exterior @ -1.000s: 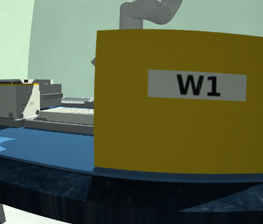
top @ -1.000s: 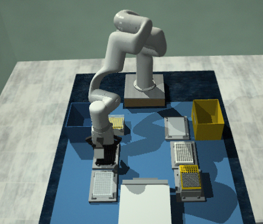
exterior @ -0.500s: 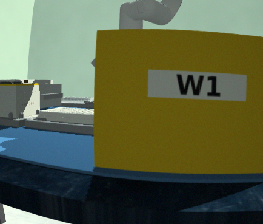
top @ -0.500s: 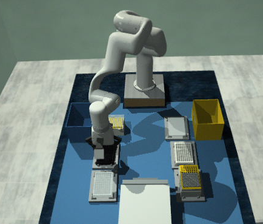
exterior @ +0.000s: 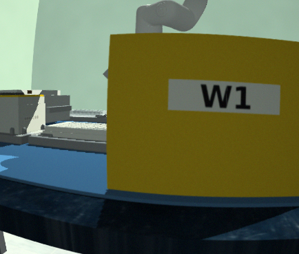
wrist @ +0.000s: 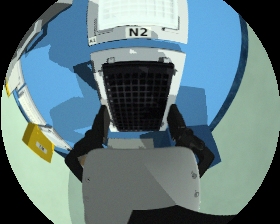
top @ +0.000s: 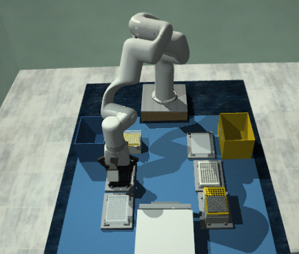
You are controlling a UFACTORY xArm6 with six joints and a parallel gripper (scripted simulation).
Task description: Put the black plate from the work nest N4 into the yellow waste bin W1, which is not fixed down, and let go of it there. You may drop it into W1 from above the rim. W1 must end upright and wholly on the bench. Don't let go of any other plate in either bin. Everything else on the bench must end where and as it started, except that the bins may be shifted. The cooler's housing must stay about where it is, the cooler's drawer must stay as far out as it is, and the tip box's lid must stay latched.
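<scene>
My gripper is now 2 cm above the black plate. The rest, counted from my hand: blue bin 16 cm behind, 15 cm to the right, 1 cm below; clear plate 17 cm ahead, 2 cm to the left, 2 cm below; grey work nest 4 cm below.
</scene>
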